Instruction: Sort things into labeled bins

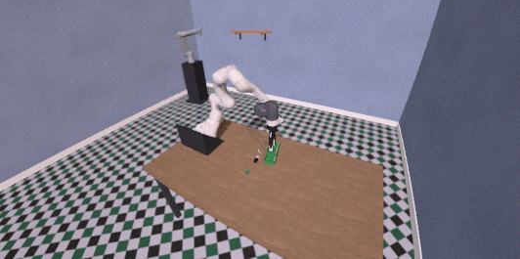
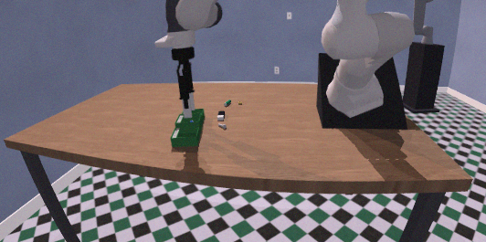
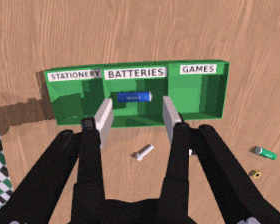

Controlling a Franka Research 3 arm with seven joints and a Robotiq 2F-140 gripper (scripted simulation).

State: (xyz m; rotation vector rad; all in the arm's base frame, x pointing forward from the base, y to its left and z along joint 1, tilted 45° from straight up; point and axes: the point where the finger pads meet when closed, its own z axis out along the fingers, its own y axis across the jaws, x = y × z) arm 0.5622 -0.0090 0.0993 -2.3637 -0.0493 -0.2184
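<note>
My gripper is now 26 cm to the left of the green cylinder, 10 cm past it and 8 cm above it. Also, from my hand: grey piece 11 cm behind, 9 cm below, 1 cm to the right; joined green bins 7 cm below, 1 cm ahead; blue cylinder 7 cm below.
</note>
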